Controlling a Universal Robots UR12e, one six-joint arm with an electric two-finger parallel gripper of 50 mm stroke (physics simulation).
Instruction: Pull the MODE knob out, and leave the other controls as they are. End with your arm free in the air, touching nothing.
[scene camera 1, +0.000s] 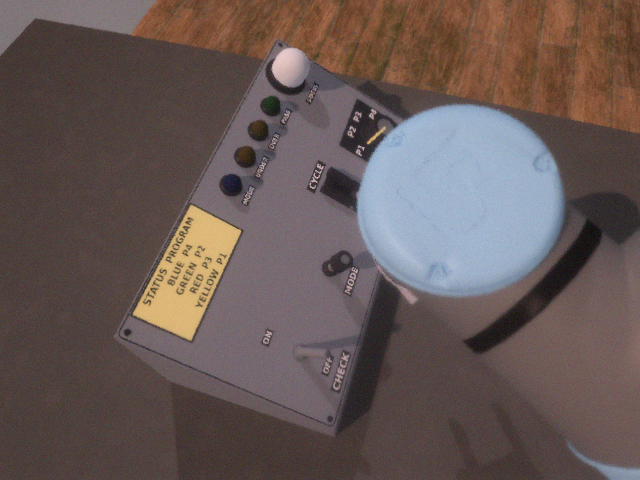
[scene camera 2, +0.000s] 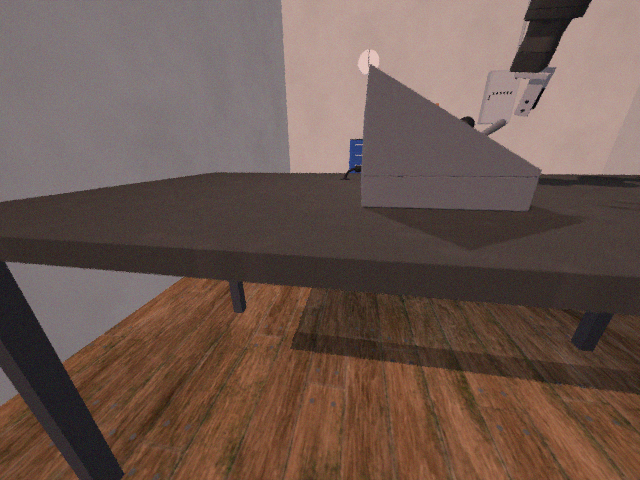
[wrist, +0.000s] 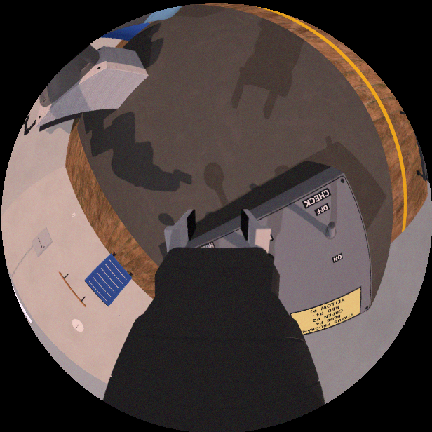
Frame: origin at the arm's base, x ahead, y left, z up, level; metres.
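Seen in the pictures: gripper, between the fingertips: (scene camera 2: 524, 111).
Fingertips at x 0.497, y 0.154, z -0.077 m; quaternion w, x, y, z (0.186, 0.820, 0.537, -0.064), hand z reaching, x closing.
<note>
Pixels of each thing's top centre, then the offset from my fingertips to it. "*": a spot on its surface instead.
- black MODE knob, centre of its top: (scene camera 1: 341, 256) 0.106 m ahead, 0.017 m left, 0.014 m down
- CHECK toggle, centre of its top: (scene camera 1: 313, 348) (scene camera 2: 492, 119) 0.081 m ahead, 0.134 m left, 0.023 m down
- CYCLE slot, a spot on its surface: (scene camera 1: 340, 187) * 0.169 m ahead, 0.097 m right, 0.046 m down
- PROGRAM dial, centre of its top: (scene camera 1: 381, 121) 0.163 m ahead, 0.216 m right, 0.020 m down
- white dome, a spot on its surface: (scene camera 1: 290, 67) * 0.293 m ahead, 0.180 m right, 0.059 m up
The black MODE knob (scene camera 1: 339, 261) stands on the grey sloped control box (scene camera 1: 281, 279) (scene camera 2: 423, 155) (wrist: 310, 265), above its MODE label in the scene camera 1 view. How far out it sits is hard to tell. In the wrist view the gripper body hides most or all of it. My gripper (wrist: 217, 218) (scene camera 2: 524, 107) is open and empty. It is in the air above the box's low side, near the HOLD label in the wrist view, apart from the MODE knob. In the scene camera 1 view the arm's blue-capped joint hides the fingers.
The CHECK toggle (scene camera 1: 311, 352) (wrist: 330, 229) (scene camera 2: 495, 127) leans near OFF. The CYCLE slot (scene camera 1: 340, 187) is partly hidden by the blue cap (scene camera 1: 460, 201). The PROGRAM dial (scene camera 1: 376, 135) points between labels, partly covered. A white dome (scene camera 1: 290, 67) and several small lamps line the far edge.
</note>
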